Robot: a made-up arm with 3 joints. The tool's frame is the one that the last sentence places.
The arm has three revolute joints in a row. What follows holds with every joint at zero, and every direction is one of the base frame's. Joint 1 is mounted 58.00 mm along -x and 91.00 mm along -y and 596.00 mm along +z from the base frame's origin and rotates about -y. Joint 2 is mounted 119.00 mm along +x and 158.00 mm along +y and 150.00 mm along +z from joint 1 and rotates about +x. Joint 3 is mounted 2.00 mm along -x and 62.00 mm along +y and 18.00 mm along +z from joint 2 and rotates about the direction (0.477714, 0.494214, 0.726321). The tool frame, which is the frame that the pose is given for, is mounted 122.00 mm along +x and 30.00 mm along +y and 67.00 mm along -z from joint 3; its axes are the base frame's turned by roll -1.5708, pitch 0.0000 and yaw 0.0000 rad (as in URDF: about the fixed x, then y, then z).
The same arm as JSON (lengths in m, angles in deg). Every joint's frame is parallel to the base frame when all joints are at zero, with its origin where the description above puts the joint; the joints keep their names.
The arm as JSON. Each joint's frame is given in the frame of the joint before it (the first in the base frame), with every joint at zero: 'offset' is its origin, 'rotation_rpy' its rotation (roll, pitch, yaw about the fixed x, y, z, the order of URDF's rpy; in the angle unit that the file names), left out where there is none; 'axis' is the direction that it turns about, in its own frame. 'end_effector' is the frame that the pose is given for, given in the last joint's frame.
{"length_unit": "m", "angle_unit": "deg", "chain": [{"id": "joint 1", "offset": [-0.058, -0.091, 0.596], "axis": [0.0, -1.0, 0.0]}, {"id": "joint 2", "offset": [0.119, 0.158, 0.15], "axis": [1.0, 0.0, 0.0]}, {"id": "joint 3", "offset": [-0.002, 0.062, 0.018], "axis": [0.477714, 0.494214, 0.726321]}], "end_effector": {"offset": [0.122, 0.03, -0.067], "rotation_rpy": [-90.0, 0.0, 0.0]}}
